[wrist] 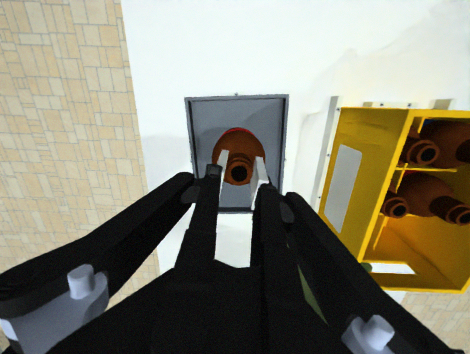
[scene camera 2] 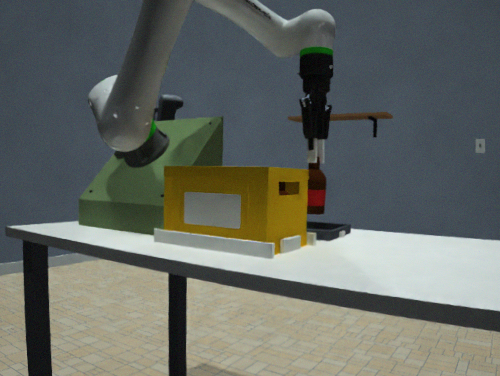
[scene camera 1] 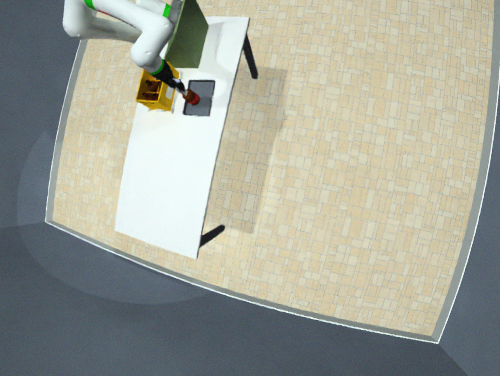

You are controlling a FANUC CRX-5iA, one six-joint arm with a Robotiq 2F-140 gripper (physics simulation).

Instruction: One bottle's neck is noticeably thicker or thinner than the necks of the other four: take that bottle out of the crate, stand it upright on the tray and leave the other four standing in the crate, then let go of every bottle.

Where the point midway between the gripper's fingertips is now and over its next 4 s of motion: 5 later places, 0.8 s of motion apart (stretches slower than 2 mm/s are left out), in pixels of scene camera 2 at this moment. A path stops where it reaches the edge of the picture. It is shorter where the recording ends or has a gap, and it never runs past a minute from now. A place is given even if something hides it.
My gripper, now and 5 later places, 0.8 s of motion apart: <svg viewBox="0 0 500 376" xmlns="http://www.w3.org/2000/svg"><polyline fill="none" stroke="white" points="315,163 314,174 314,178 314,180 314,173 311,155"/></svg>
